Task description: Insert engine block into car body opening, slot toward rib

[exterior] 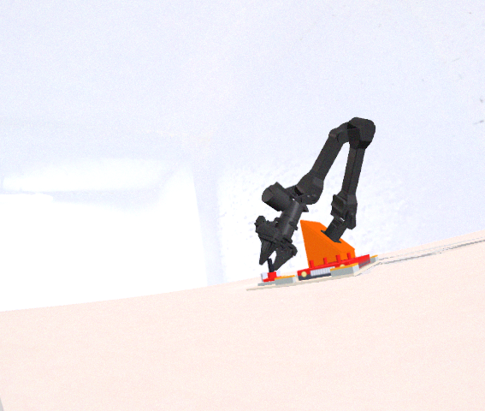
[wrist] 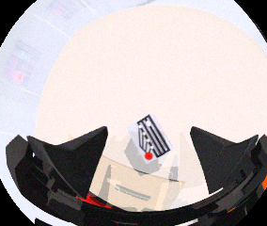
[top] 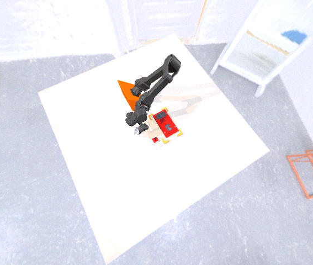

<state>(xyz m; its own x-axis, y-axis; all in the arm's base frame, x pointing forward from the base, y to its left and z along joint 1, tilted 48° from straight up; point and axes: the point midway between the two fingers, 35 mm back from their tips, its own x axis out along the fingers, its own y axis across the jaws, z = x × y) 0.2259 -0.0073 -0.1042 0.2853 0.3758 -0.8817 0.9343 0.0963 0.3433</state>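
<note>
My gripper tip is 1 cm to the right of the engine block and 3 cm above it.
</note>
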